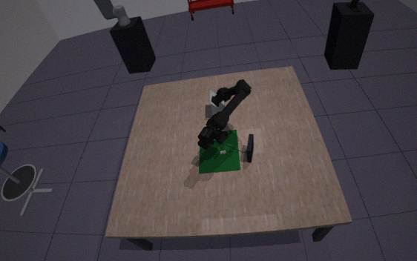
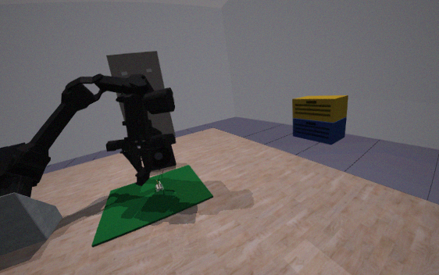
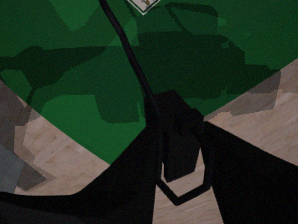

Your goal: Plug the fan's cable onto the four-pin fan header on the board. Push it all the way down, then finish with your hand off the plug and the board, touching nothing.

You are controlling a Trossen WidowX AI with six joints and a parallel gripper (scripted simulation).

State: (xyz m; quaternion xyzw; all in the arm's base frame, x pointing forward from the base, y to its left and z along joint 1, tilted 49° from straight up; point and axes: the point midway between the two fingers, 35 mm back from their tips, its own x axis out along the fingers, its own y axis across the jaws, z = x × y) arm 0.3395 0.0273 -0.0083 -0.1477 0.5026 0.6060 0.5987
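Now: the green board 11 cm below my gripper tip and 4 cm to the left of it. Also, from my gripper tip: black fan: 22 cm to the left, 3 cm below, 2 cm ahead; black plug: 1 cm to the right, 1 cm behind.
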